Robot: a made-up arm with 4 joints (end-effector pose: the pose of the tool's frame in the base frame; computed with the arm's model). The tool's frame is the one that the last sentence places.
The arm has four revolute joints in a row. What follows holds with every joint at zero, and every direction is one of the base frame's. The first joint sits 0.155 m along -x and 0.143 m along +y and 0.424 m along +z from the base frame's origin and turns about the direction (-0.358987, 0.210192, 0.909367). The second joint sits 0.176 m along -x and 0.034 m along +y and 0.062 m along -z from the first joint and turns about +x. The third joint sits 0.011 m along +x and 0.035 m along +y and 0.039 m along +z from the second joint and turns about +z. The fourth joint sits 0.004 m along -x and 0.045 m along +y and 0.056 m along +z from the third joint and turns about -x. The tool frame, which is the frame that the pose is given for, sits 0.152 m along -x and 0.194 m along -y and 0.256 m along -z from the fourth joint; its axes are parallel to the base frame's.
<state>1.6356 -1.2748 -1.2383 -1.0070</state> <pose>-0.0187 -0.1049 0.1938 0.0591 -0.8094 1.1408</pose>
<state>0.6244 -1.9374 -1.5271 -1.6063</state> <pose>0.0120 0.0581 0.2070 0.0142 -1.3902 0.9304</pose>
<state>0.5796 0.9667 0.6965 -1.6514</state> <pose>-0.6719 0.0830 0.5117 2.2894 1.0788 0.8365</pose>
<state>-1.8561 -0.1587 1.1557 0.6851</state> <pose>-0.2879 0.1673 0.3101 -0.3666 -0.2379 -0.6968</pose>
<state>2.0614 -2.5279 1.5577 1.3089</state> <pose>-0.3673 -0.0035 0.2334 1.0086 0.3819 -0.2187</pose>
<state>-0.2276 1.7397 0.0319 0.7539</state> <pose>-0.4362 0.2642 0.1091 1.0599 -0.1789 -0.1581</pose>
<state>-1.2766 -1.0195 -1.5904 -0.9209</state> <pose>-0.0625 0.2248 0.1074 -0.3942 -1.2238 -2.2381</pose>
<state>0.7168 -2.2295 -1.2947 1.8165</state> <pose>-0.5938 -0.0051 0.0909 1.7488 1.2303 1.6475</pose>
